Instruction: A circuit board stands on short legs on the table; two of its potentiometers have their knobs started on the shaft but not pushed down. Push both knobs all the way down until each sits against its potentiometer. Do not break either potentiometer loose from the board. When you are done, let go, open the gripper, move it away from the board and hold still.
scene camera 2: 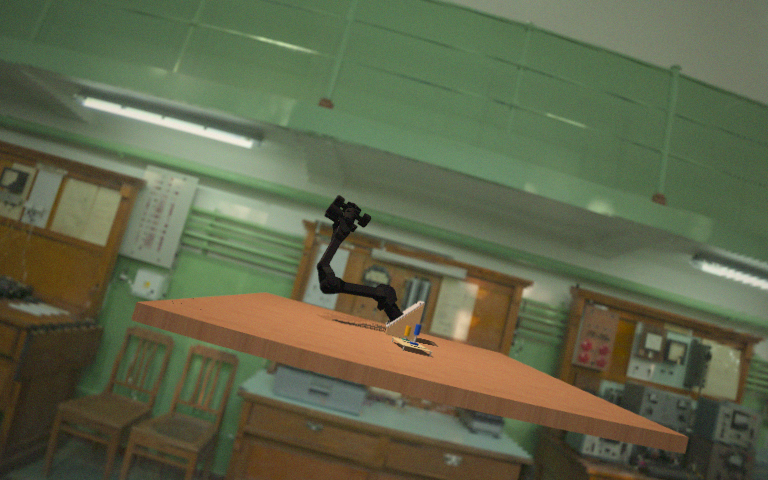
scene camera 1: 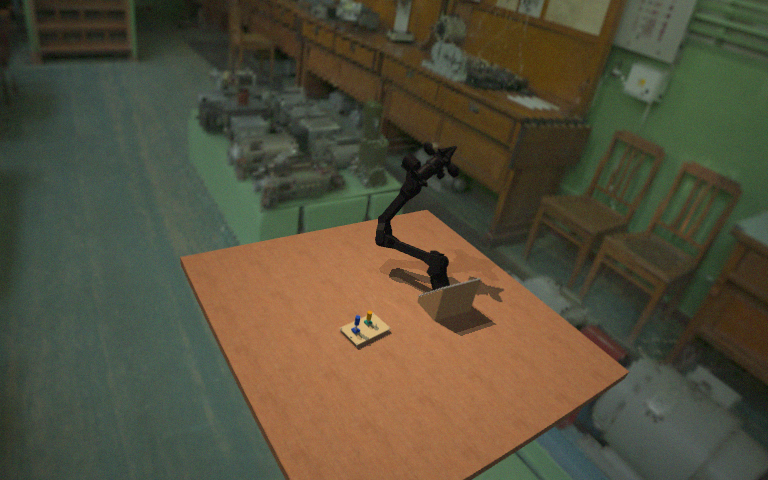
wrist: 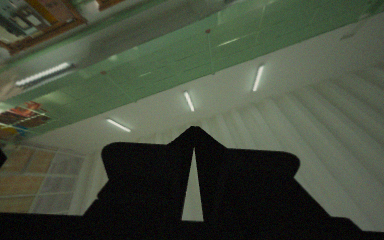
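My gripper (scene camera 1: 456, 146) is shut and it's holding nothing, and you'd also find the gripper (wrist: 194, 130) in that other view.
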